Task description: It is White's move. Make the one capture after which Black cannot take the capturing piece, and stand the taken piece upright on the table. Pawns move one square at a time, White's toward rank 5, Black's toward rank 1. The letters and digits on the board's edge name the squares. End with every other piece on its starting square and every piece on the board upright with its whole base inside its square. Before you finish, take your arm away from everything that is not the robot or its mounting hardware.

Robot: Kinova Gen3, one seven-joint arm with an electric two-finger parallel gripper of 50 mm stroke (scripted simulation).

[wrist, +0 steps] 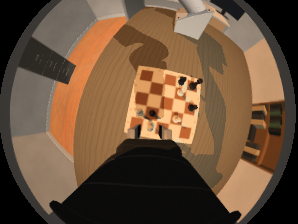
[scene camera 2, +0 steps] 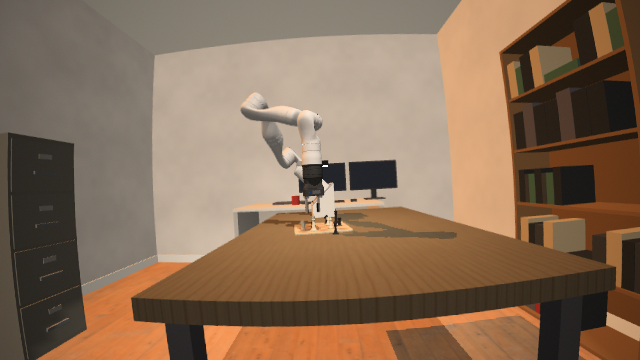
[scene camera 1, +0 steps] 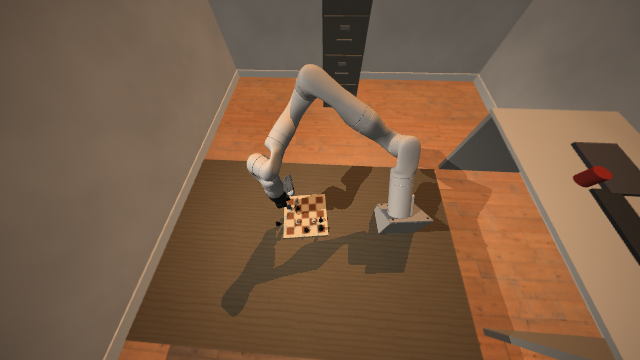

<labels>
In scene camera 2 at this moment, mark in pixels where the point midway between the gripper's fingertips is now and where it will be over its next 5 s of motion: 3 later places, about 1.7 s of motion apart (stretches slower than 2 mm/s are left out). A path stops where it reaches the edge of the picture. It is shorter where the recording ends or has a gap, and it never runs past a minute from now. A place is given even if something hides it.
The gripper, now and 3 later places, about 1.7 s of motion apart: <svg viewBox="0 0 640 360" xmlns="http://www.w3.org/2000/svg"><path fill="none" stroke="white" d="M312 212L313 218L301 198L303 223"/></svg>
</labels>
